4 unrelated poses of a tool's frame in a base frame.
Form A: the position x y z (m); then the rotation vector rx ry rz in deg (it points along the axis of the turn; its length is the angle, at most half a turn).
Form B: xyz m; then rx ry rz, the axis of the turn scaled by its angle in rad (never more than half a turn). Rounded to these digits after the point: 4 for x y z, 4 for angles.
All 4 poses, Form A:
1: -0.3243, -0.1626, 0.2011, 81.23, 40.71, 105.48
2: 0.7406, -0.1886, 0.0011, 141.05, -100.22, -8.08
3: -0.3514, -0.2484, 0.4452, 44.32, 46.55, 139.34
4: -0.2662, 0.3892, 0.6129, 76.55, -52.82, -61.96
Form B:
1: -0.3243, -0.1626, 0.2011, 1.4177, 0.7105, 1.8410
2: 0.7406, -0.1886, 0.0011, 2.4618, -1.7492, -0.1410
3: -0.3514, -0.2484, 0.4452, 0.7735, 0.8125, 2.4319
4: -0.2662, 0.3892, 0.6129, 1.3360, -0.9219, -1.0814
